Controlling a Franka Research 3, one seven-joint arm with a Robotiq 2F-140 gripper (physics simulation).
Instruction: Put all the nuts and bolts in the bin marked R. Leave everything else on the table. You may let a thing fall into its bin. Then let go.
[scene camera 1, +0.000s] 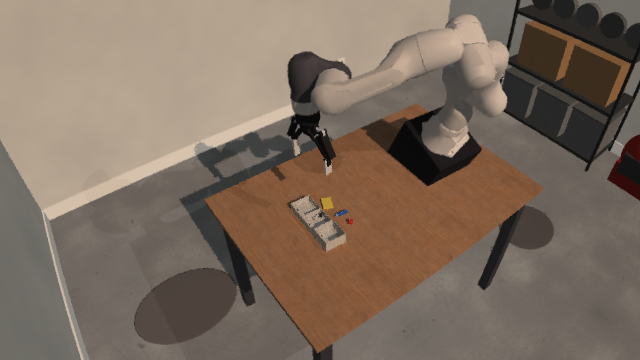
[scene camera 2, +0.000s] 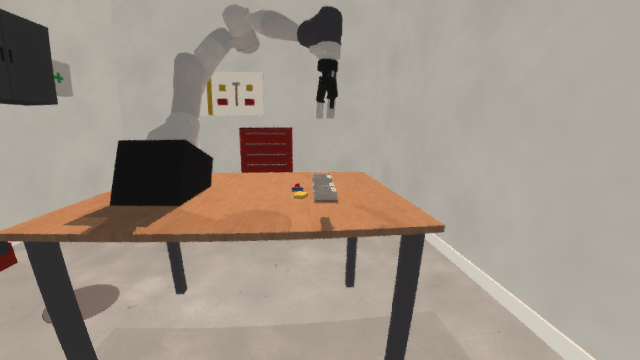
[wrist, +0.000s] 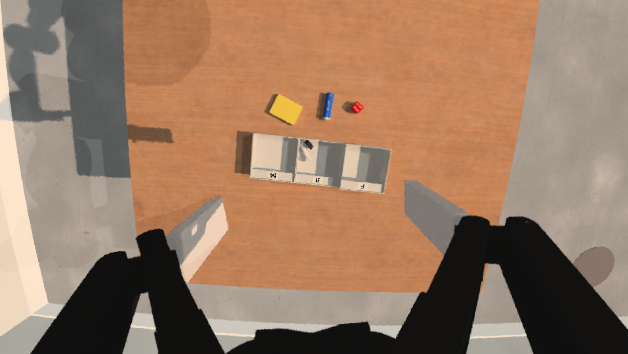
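A light grey tray (scene camera 1: 336, 244) (scene camera 2: 326, 197) of three bins stands on the table. In the wrist view its middle bin, with the R label (wrist: 318, 180), holds a small black nut-like piece (wrist: 308, 144) and a pale bolt-like piece (wrist: 304, 151) beside it, against the left part of the bin. The outer bins show no contents in the wrist view. My gripper (scene camera 1: 312, 160) (scene camera 2: 325, 112) (wrist: 314, 205) is wide open and empty, high above the table, toward the wall side of the tray in scene camera 1. No nuts or bolts show outside the tray.
A yellow block (scene camera 1: 327, 203) (scene camera 2: 300, 195) (wrist: 286, 109), a blue battery (scene camera 1: 341, 213) (scene camera 2: 297, 189) (wrist: 328, 106) and a red die (scene camera 1: 350, 221) (scene camera 2: 297, 185) (wrist: 357, 107) lie in a row beside the tray. The black arm base (scene camera 1: 417, 155) (scene camera 2: 150, 172) stands on the table.
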